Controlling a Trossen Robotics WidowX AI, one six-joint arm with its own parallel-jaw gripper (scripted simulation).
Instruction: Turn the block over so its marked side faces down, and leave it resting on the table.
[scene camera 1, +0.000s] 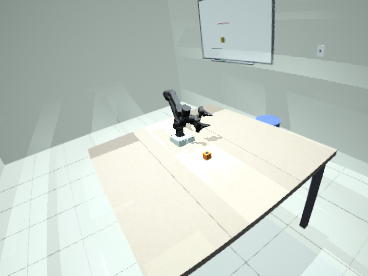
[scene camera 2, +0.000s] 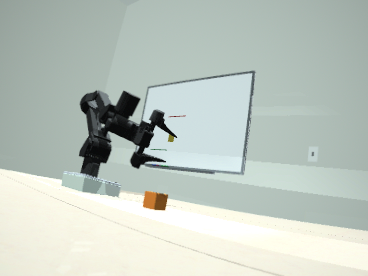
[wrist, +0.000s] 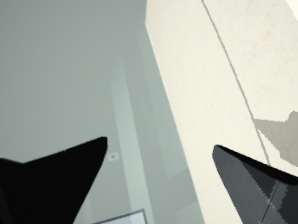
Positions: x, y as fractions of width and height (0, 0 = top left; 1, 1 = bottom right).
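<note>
Open, holding nothing: my gripper (scene camera 2: 0.47, 0.54). Gripper also in wrist view (wrist: 0.54, 0.65).
</note>
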